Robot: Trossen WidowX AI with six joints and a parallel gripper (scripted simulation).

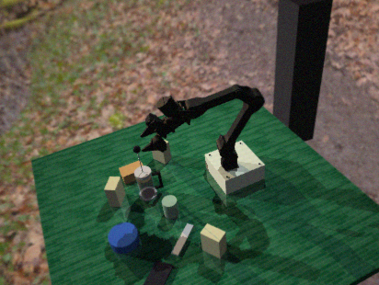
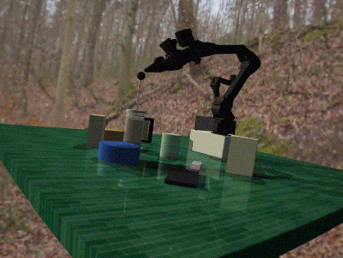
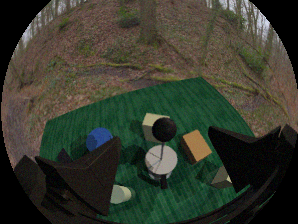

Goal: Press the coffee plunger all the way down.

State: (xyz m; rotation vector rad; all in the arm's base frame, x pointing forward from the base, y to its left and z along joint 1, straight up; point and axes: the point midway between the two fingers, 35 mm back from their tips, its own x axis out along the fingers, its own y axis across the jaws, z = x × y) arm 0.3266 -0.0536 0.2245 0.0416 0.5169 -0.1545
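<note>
My gripper tip is now 10 mm short of the coffee press and 160 mm above it. From my gripper tip the other things lie so: pale green cylinder 40 mm behind, 140 mm to the left, 260 mm below; blue disc 170 mm ahead, 210 mm to the left, 280 mm below; grey bar 50 mm behind, 290 mm to the left, 290 mm below.
</note>
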